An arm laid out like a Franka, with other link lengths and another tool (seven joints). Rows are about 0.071 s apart.
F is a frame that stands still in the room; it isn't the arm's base.
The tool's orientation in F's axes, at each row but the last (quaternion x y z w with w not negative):
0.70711, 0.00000, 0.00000, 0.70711
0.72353, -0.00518, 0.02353, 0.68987
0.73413, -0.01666, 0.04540, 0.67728
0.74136, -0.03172, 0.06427, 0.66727
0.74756, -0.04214, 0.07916, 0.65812
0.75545, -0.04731, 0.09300, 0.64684
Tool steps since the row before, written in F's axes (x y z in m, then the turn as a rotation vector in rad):
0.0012, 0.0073, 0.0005, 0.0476, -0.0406, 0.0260
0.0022, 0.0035, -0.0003, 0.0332, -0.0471, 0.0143
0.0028, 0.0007, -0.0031, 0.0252, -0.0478, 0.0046
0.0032, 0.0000, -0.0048, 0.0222, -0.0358, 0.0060
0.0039, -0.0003, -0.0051, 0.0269, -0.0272, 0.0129
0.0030, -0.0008, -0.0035, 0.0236, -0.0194, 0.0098
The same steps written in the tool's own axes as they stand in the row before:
0.0012, 0.0005, -0.0073, 0.0476, 0.0260, 0.0406
0.0023, -0.0006, -0.0034, 0.0326, 0.0152, 0.0473
0.0025, -0.0034, -0.0003, 0.0237, 0.0063, 0.0484
0.0025, -0.0052, 0.0007, 0.0214, 0.0068, 0.0361
0.0029, -0.0056, 0.0012, 0.0276, 0.0117, 0.0271
0.0022, -0.0038, 0.0015, 0.0241, 0.0080, 0.0196

